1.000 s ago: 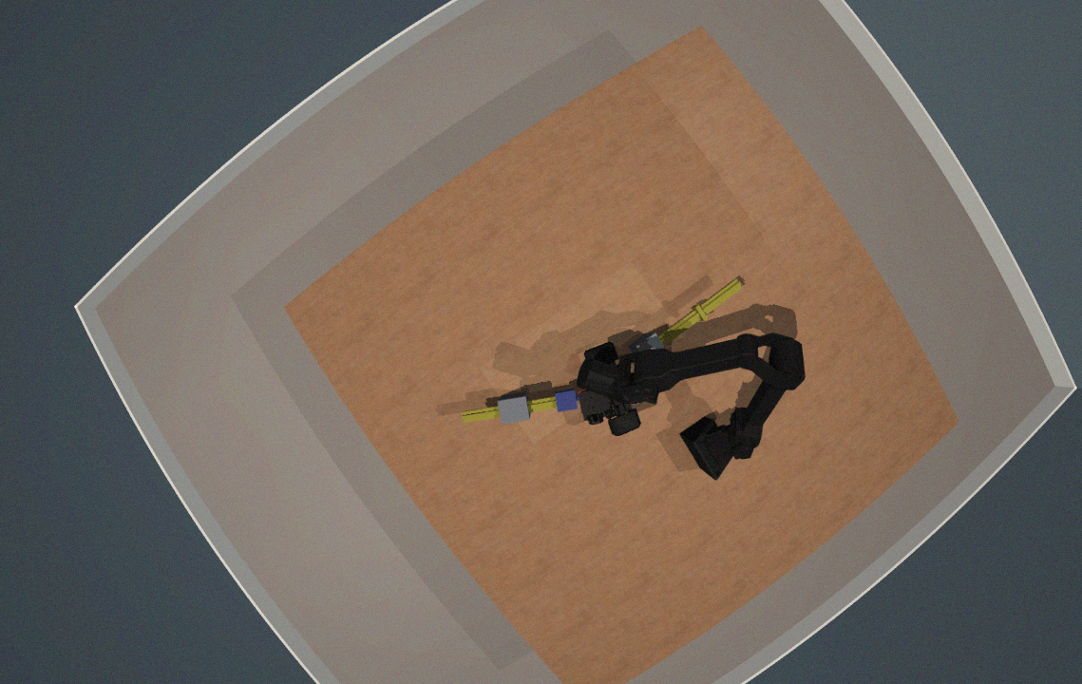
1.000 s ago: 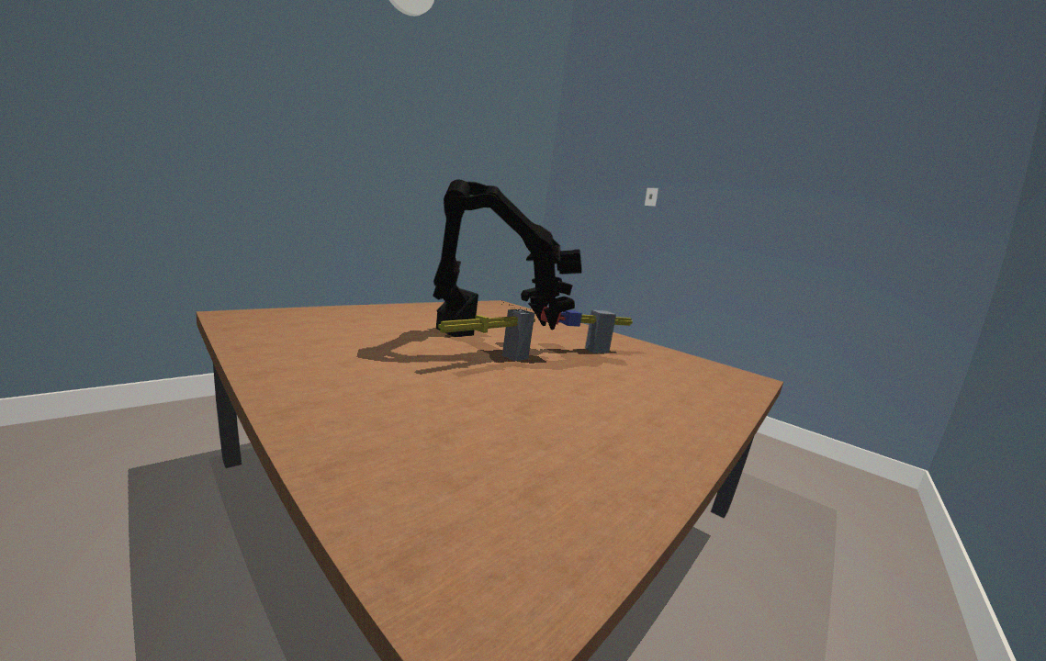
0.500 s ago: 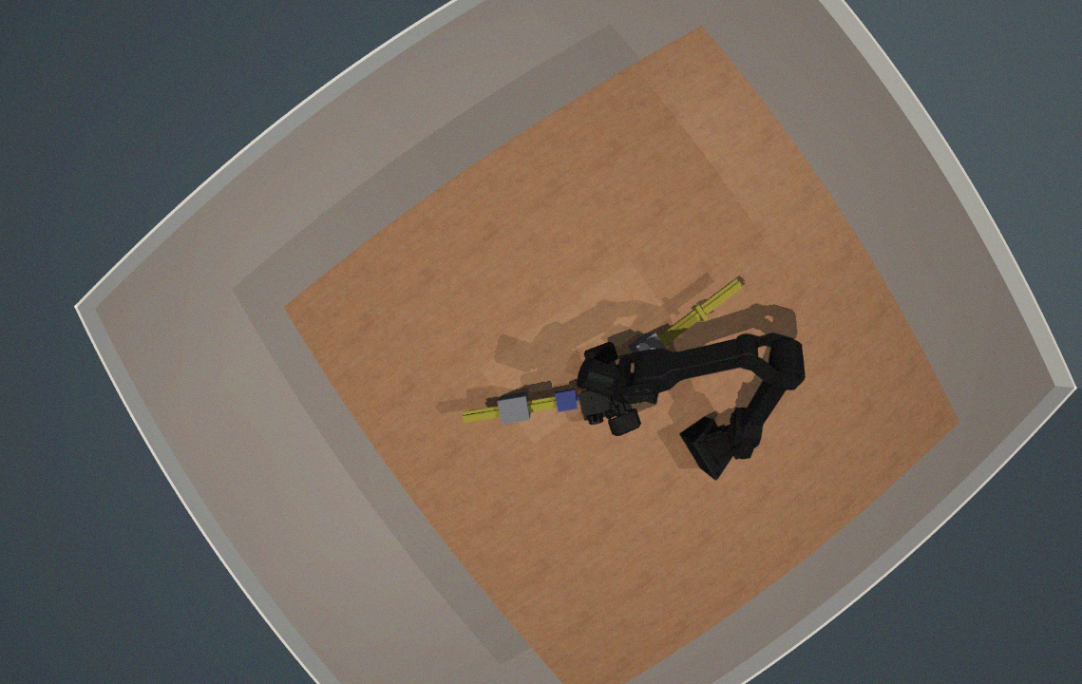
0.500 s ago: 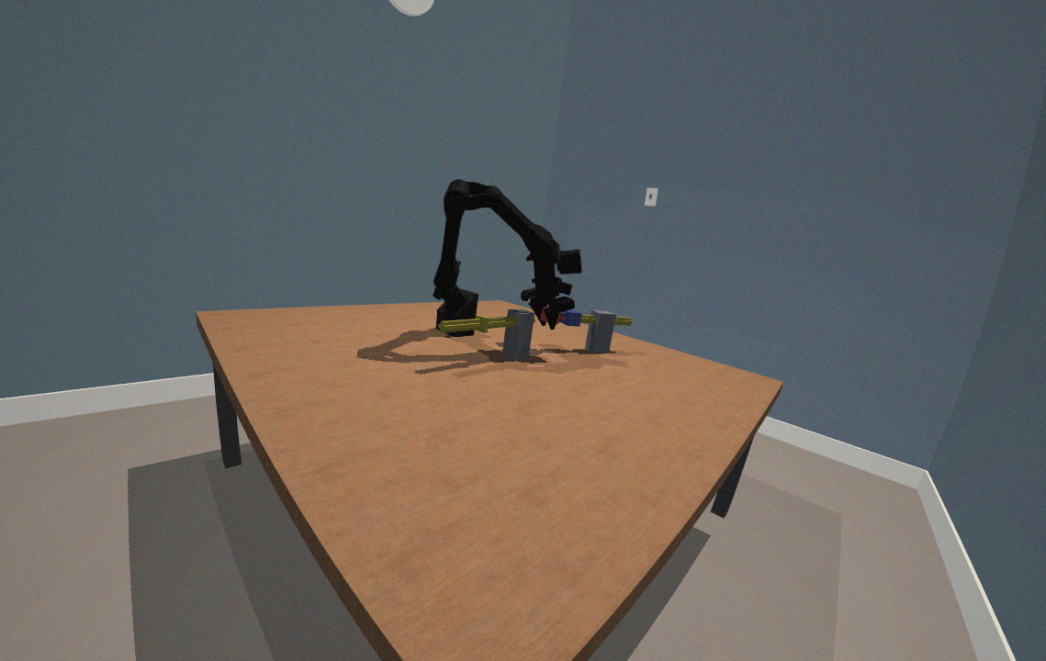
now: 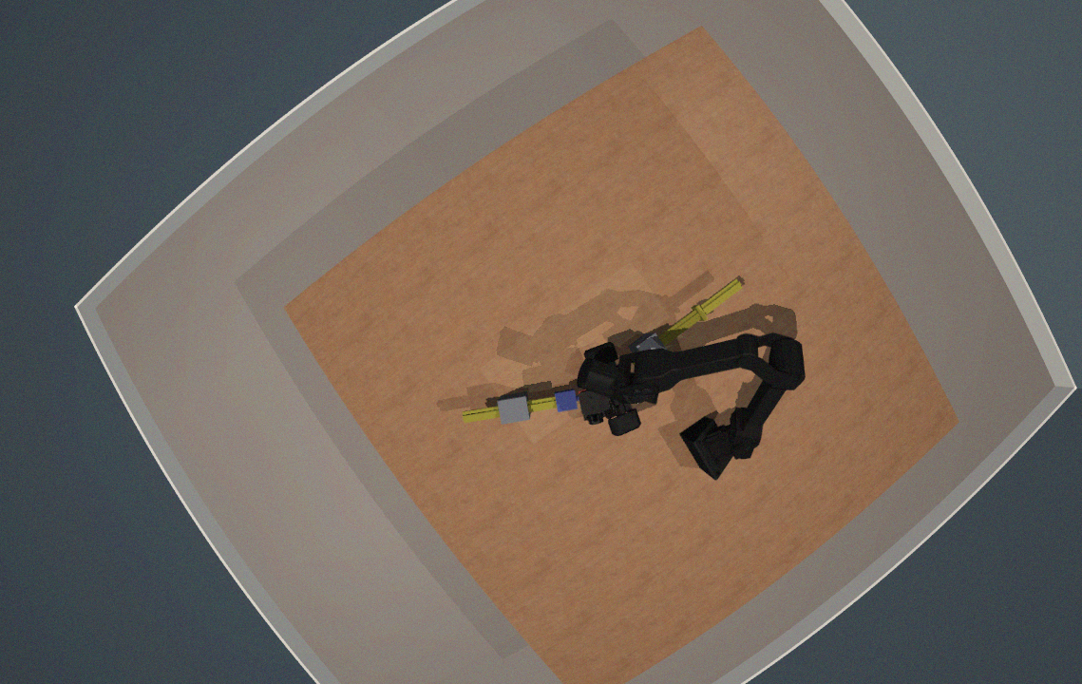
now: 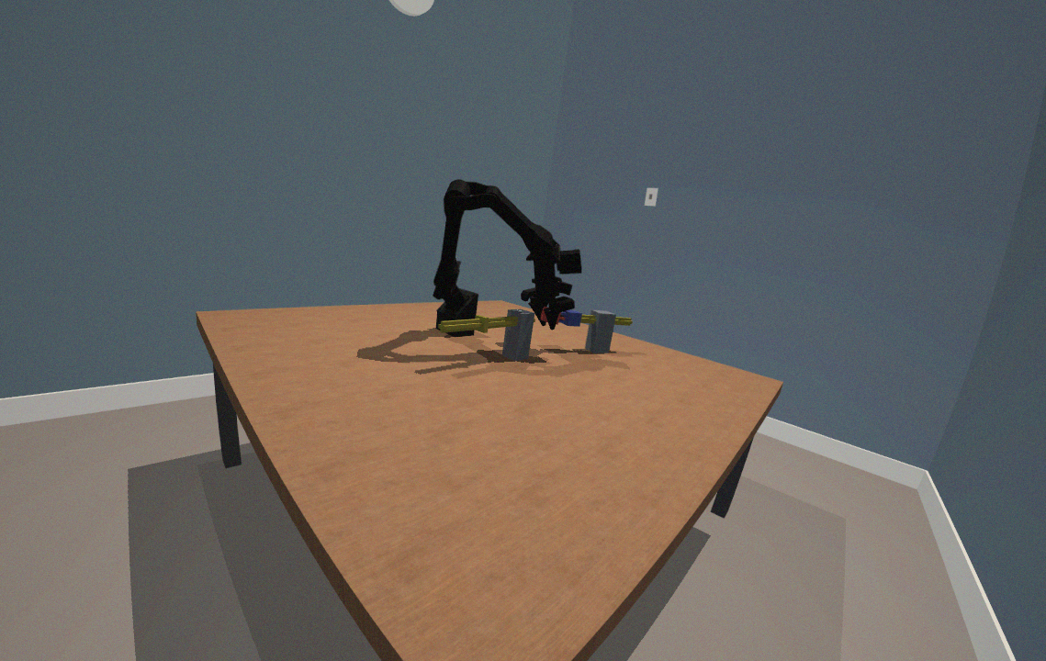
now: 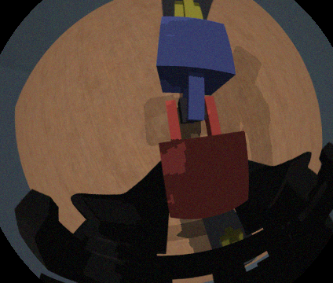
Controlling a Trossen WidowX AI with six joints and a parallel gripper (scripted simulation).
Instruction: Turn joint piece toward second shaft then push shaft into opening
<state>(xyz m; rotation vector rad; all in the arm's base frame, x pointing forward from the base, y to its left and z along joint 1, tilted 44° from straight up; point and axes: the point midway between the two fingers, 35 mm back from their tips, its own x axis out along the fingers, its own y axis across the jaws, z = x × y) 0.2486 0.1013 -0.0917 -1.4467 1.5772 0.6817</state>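
The red square joint piece lies 10 mm to the left of my gripper tip and 40 mm above it.
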